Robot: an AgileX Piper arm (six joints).
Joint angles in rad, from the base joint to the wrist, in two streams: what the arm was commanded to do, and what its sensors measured. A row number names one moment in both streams.
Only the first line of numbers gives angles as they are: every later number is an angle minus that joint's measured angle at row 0.
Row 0, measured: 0.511, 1.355, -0.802, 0.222, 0.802, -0.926
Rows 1 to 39, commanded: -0.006, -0.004, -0.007, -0.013, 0.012, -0.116; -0.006, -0.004, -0.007, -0.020, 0.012, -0.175; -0.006, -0.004, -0.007, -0.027, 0.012, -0.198; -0.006, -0.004, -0.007, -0.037, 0.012, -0.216; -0.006, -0.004, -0.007, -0.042, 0.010, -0.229; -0.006, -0.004, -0.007, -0.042, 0.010, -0.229; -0.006, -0.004, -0.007, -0.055, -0.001, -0.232; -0.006, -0.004, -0.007, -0.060, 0.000, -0.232; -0.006, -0.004, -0.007, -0.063, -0.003, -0.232; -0.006, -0.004, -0.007, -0.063, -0.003, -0.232; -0.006, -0.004, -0.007, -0.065, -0.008, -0.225; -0.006, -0.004, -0.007, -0.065, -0.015, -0.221; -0.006, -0.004, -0.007, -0.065, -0.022, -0.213; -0.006, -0.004, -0.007, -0.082, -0.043, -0.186; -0.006, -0.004, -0.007, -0.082, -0.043, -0.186; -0.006, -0.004, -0.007, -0.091, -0.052, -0.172; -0.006, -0.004, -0.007, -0.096, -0.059, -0.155; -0.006, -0.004, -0.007, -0.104, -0.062, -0.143; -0.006, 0.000, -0.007, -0.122, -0.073, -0.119; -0.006, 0.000, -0.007, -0.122, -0.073, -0.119; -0.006, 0.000, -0.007, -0.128, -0.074, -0.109; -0.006, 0.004, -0.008, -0.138, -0.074, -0.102; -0.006, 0.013, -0.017, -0.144, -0.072, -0.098; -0.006, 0.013, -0.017, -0.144, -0.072, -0.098; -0.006, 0.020, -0.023, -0.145, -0.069, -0.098; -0.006, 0.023, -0.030, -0.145, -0.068, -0.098; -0.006, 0.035, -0.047, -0.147, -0.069, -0.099; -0.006, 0.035, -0.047, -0.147, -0.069, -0.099; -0.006, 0.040, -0.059, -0.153, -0.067, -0.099; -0.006, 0.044, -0.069, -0.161, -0.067, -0.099; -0.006, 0.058, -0.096, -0.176, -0.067, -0.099; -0.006, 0.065, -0.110, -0.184, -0.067, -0.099; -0.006, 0.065, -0.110, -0.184, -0.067, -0.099; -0.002, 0.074, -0.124, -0.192, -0.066, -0.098; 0.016, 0.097, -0.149, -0.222, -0.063, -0.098; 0.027, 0.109, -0.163, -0.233, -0.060, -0.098; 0.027, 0.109, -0.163, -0.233, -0.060, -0.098; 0.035, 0.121, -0.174, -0.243, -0.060, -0.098; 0.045, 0.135, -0.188, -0.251, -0.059, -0.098
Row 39, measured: 0.022, 0.103, -0.156, -0.222, -0.065, -0.107
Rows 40 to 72, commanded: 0.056, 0.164, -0.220, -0.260, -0.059, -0.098; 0.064, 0.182, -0.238, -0.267, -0.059, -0.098; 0.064, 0.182, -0.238, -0.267, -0.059, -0.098; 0.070, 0.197, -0.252, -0.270, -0.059, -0.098; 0.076, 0.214, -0.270, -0.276, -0.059, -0.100; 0.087, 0.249, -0.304, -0.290, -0.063, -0.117; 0.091, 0.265, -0.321, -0.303, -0.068, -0.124; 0.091, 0.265, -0.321, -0.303, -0.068, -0.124; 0.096, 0.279, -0.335, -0.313, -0.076, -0.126; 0.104, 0.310, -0.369, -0.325, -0.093, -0.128; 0.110, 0.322, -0.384, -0.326, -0.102, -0.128; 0.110, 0.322, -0.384, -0.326, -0.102, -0.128; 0.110, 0.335, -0.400, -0.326, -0.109, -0.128; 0.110, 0.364, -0.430, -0.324, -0.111, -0.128; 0.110, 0.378, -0.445, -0.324, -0.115, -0.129; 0.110, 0.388, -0.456, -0.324, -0.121, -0.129; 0.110, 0.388, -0.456, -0.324, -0.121, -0.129; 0.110, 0.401, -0.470, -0.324, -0.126, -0.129; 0.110, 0.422, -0.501, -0.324, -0.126, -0.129; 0.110, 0.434, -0.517, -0.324, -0.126, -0.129; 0.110, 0.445, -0.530, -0.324, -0.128, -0.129; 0.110, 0.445, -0.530, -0.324, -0.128, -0.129; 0.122, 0.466, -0.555, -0.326, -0.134, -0.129; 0.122, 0.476, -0.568, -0.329, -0.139, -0.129; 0.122, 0.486, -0.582, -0.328, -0.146, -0.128; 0.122, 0.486, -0.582, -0.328, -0.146, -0.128; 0.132, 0.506, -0.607, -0.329, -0.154, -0.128; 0.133, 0.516, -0.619, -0.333, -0.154, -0.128; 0.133, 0.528, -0.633, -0.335, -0.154, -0.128; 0.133, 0.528, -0.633, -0.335, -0.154, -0.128; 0.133, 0.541, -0.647, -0.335, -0.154, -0.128; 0.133, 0.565, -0.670, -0.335, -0.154, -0.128; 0.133, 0.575, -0.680, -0.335, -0.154, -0.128
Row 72, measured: 0.130, 0.547, -0.648, -0.329, -0.147, -0.117
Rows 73 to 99, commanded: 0.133, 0.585, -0.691, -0.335, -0.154, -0.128; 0.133, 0.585, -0.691, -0.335, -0.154, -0.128; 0.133, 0.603, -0.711, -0.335, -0.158, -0.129; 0.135, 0.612, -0.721, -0.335, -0.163, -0.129; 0.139, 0.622, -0.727, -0.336, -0.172, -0.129; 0.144, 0.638, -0.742, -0.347, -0.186, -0.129; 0.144, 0.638, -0.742, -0.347, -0.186, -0.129; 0.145, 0.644, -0.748, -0.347, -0.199, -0.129; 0.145, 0.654, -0.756, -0.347, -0.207, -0.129; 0.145, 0.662, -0.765, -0.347, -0.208, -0.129; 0.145, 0.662, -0.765, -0.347, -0.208, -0.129; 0.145, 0.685, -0.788, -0.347, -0.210, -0.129; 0.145, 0.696, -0.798, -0.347, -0.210, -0.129; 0.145, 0.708, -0.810, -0.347, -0.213, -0.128; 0.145, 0.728, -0.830, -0.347, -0.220, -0.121; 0.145, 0.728, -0.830, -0.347, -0.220, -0.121; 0.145, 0.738, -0.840, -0.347, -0.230, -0.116; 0.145, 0.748, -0.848, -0.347, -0.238, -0.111; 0.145, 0.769, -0.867, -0.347, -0.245, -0.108; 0.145, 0.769, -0.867, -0.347, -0.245, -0.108; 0.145, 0.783, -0.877, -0.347, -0.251, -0.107; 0.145, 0.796, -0.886, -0.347, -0.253, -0.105; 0.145, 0.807, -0.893, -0.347, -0.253, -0.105; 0.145, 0.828, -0.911, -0.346, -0.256, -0.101; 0.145, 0.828, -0.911, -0.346, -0.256, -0.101; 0.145, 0.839, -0.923, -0.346, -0.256, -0.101; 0.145, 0.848, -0.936, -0.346, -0.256, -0.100
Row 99, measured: 0.142, 0.824, -0.903, -0.344, -0.246, -0.110
